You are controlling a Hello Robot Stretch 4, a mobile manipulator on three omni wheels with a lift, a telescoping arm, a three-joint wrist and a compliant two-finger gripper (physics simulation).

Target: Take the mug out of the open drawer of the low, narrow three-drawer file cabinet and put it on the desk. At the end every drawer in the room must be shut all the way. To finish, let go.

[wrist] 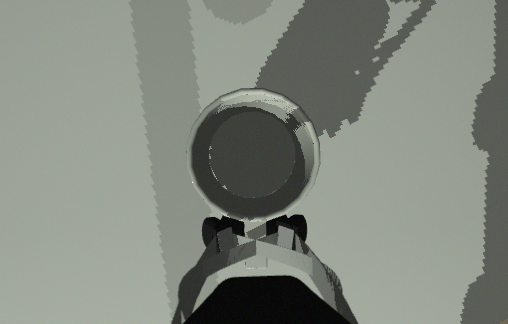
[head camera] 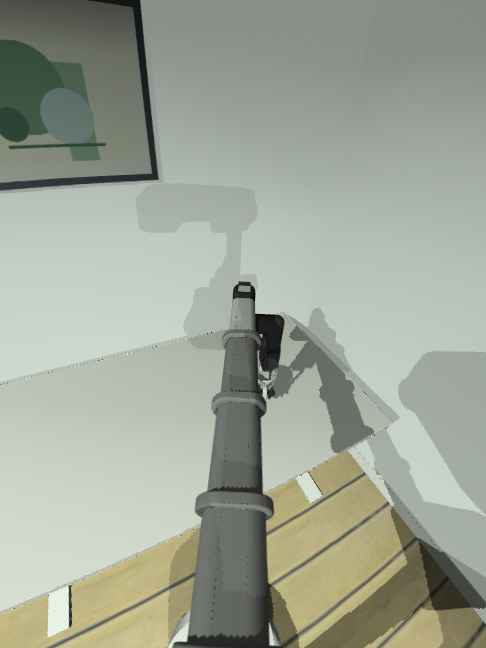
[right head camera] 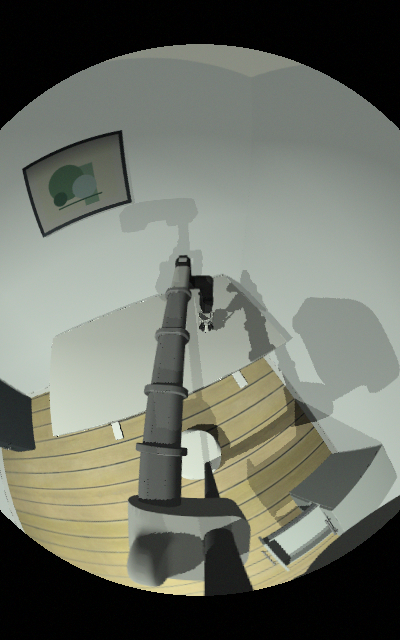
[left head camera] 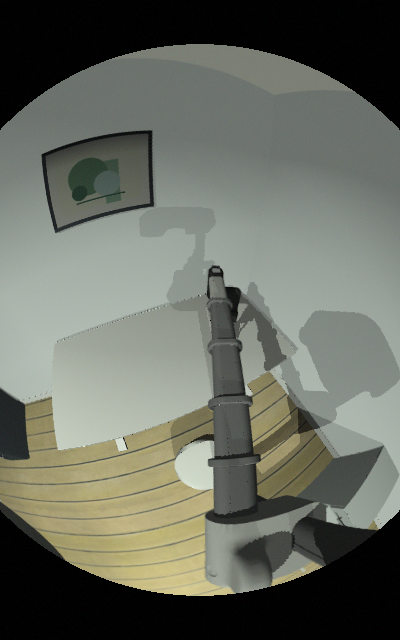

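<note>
The mug is seen from above in the wrist view, upright with its round opening toward the camera. My gripper is shut on the mug's handle side. It holds the mug over the right part of the pale desk; the height of the gap below cannot be told. The low file cabinet stands at the lower right. Its drawer is pulled out, with a pale bare bottom visible. The arm hides the mug in the left head view.
A round white seat stands on the wooden floor before the desk. Walls meet behind the desk's right end. A framed picture hangs on the wall. A dark object stands at far left.
</note>
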